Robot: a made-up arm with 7 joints.
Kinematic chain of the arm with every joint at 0, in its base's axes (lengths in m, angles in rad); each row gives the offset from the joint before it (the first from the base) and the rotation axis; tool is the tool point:
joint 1: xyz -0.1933 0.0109 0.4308 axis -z
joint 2: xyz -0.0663 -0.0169 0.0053 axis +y
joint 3: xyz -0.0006 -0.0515 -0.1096 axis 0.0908 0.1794 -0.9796
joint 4: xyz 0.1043 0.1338 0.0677 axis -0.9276 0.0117 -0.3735
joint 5: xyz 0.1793 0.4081 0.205 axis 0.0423 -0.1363 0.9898
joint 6: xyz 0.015 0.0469 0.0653 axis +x
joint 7: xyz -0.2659 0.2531 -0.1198 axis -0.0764 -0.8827 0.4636
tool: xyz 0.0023 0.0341 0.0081
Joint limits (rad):
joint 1: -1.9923..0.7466
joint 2: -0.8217..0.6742
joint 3: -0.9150..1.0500
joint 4: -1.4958..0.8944
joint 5: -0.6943..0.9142
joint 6: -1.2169..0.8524
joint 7: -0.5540..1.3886
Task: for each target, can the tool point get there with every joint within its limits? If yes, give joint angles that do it. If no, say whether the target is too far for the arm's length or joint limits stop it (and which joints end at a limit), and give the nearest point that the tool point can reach.
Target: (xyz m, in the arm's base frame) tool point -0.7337 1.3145 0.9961
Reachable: no: too far | nearest point -0.5808 0.9456 0.8142 | short by 0.439 m
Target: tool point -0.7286 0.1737 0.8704
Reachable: yes | joints 0.1975 -0.5759 0.2508 -1.2060 0.2893 0.3745 0.2906
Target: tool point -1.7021 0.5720 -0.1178
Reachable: no: too far | nearest point -1.1627 0.3714 0.1018 | short by 0.616 m
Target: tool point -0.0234 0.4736 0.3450
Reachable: yes | joints -0.1280 -0.3879 0.4312 0.4580 0.7902 -0.4351 -0.2669
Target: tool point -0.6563 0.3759 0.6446
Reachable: yes | joints -0.9368 -0.1640 0.3717 -0.1419 0.5283 0.0448 1.2152
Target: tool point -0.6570 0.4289 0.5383
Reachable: yes | joints -0.1246 0.1790 -0.4498 -0.2200 0.4615 -0.5037 -0.0963
